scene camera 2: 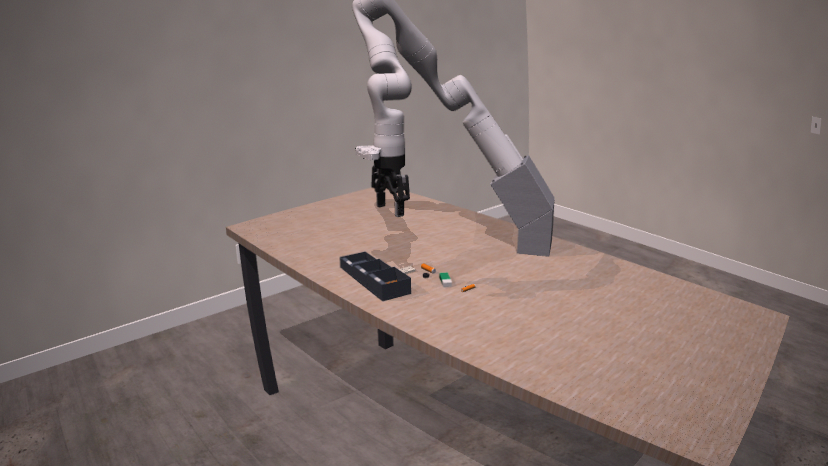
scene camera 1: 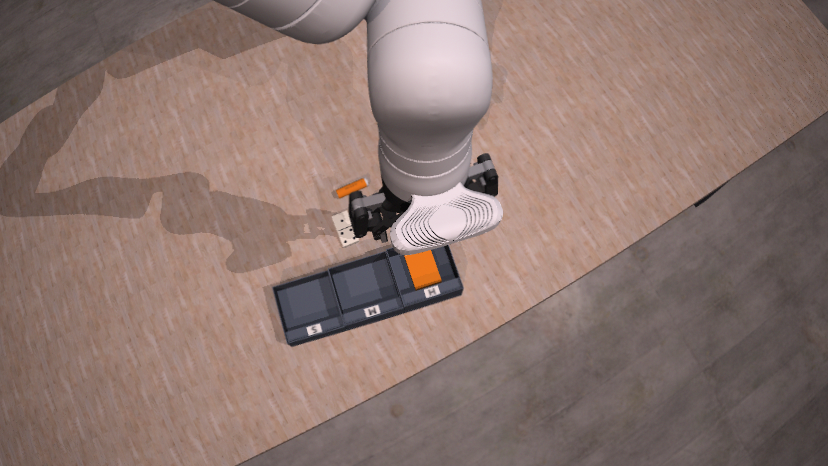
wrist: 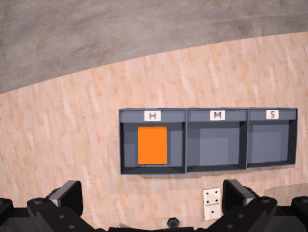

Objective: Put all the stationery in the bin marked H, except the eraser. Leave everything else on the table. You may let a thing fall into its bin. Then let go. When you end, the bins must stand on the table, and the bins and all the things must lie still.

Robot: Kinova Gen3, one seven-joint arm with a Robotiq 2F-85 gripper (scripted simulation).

Scene:
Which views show my gripper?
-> Scene camera 2, scene camera 1 and the wrist view: all of them.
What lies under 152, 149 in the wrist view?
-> An orange notepad.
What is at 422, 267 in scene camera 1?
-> An orange notepad.

